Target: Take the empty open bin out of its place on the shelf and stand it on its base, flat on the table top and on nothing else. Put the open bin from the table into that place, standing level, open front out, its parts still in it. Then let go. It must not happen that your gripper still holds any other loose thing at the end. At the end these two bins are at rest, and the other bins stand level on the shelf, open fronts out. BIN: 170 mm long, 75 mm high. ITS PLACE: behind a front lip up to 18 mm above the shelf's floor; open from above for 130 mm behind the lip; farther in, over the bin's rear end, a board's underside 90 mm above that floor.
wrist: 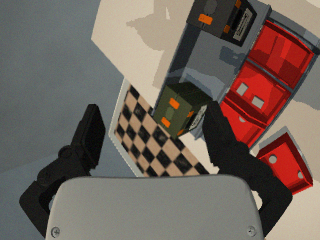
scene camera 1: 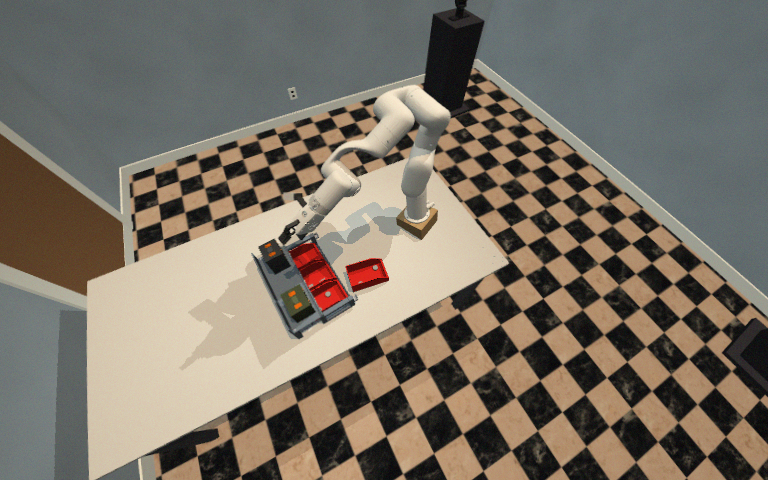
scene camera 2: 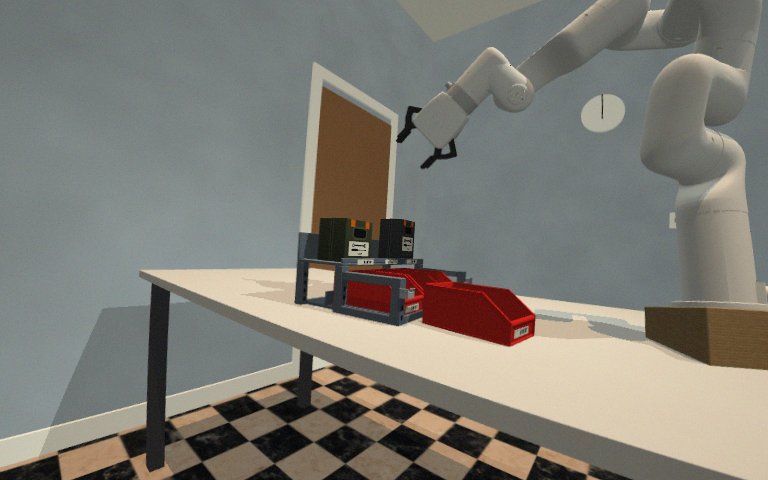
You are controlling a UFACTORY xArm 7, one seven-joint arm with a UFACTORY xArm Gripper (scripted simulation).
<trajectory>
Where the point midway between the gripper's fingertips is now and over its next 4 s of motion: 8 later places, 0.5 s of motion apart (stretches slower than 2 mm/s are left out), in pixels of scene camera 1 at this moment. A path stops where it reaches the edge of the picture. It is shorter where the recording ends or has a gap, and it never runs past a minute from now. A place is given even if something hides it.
My gripper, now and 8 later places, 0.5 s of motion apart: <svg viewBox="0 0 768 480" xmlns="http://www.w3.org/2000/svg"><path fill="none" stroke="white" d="M290 239L291 238L298 237L310 238L320 240L322 240L325 240L327 241L328 241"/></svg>
</trajectory>
